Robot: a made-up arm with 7 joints.
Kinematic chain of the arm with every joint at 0, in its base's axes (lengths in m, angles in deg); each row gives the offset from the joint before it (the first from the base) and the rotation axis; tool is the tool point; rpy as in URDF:
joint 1: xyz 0 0 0.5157 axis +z
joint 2: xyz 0 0 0 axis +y
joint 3: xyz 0 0 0.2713 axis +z
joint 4: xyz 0.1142 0 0 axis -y
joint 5: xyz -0.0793 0 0.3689 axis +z
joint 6: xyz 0 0 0 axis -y
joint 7: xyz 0.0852 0 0 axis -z
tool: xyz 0 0 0 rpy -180 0 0
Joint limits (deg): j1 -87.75..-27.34 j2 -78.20..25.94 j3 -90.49..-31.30 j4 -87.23..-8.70 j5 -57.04..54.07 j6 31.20..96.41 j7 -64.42..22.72
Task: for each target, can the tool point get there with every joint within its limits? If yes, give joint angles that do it. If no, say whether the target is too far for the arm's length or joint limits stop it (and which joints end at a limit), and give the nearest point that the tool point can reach.
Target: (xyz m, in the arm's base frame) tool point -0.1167 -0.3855 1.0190
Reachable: yes | joints -33.23 -31.28 -46.73 -78.41 -3.44 40.72 -35.71
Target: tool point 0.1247 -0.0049 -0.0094
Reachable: no: joint limits stop it (at a limit: joint 1, joint 2, joint 3, joint 4, joint 6) | nearest point 0.3662 -0.4783 0.5846 | short by 0.797 m
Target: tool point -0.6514 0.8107 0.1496
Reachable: no: too far | nearest point -0.4441 0.5411 0.5694 | short by 0.540 m
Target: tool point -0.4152 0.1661 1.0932
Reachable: yes | joints -45.90 -46.96 -46.52 -19.66 -24.25 52.02 -38.56
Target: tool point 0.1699 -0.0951 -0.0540
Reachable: no: joint limits stop it (at a limit: joint 1, joint 2, joint 3, joint 4, joint 6) | nearest point 0.3658 -0.4785 0.5846 | short by 0.770 m
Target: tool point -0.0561 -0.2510 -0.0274
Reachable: no: joint limits stop it (at a limit: joint 2, joint 3, joint 4, joint 6) | nearest point -0.1312 -0.5870 0.5847 | short by 0.702 m
